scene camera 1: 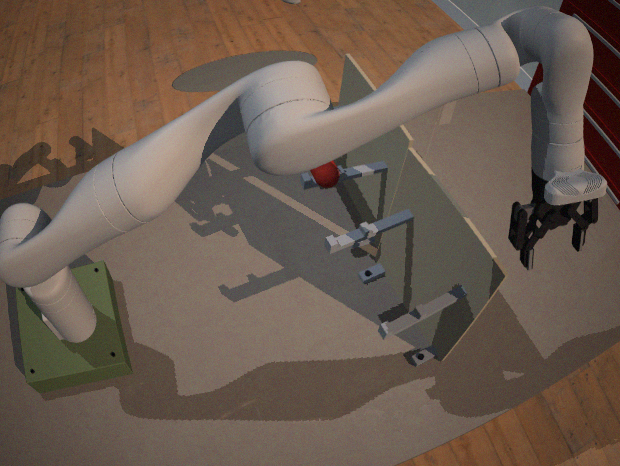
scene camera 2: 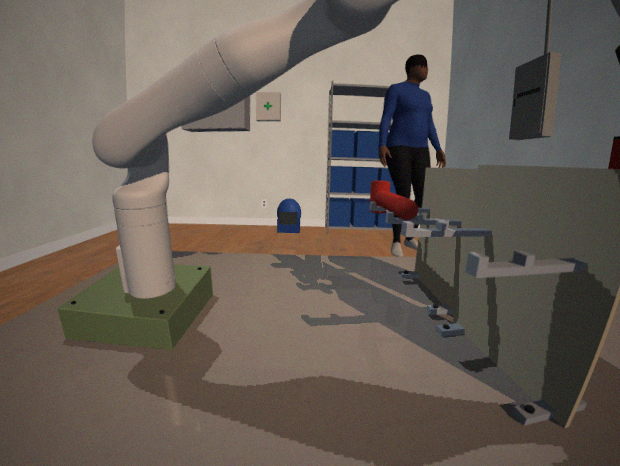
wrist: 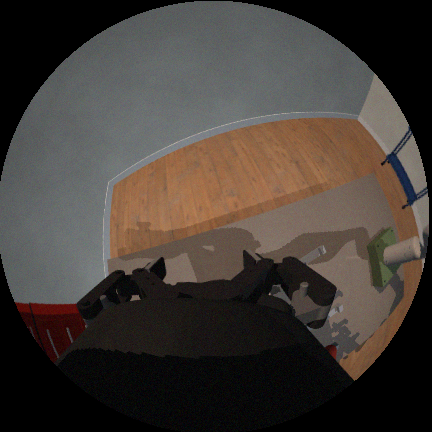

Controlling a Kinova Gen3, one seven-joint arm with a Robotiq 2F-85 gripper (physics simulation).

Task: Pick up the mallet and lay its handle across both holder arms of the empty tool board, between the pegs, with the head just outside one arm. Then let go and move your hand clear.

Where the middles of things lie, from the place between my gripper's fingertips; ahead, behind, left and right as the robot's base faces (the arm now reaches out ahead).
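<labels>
Red mallet (scene camera 2: 406,209): 18 cm behind my hand, 47 cm to the left of it, 15 cm below it.
</labels>
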